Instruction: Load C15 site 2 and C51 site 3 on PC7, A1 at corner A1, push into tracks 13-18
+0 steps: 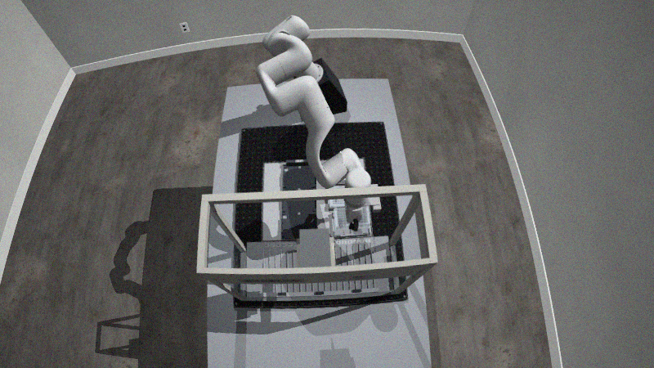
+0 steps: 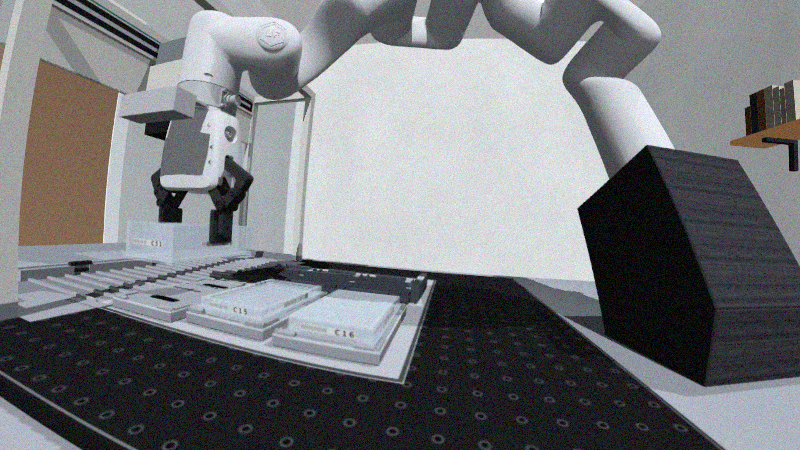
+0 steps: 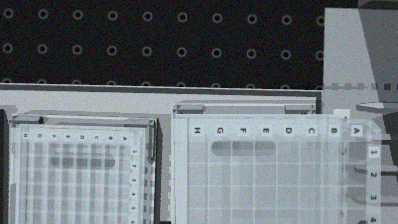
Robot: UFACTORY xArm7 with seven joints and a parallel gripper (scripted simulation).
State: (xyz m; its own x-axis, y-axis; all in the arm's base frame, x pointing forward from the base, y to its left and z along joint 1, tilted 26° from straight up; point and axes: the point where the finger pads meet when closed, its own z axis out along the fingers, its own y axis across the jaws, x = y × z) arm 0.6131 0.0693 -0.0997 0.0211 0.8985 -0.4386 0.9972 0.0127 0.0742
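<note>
Right now my hand is 80 mm above the nest S3. Also, from my hand: nest S2: 110 mm behind, 10 mm to the right, 80 mm below; deep-well block C51: 10 mm below; dark carrier PC7: 120 mm behind, 190 mm to the right, 70 mm below.
</note>
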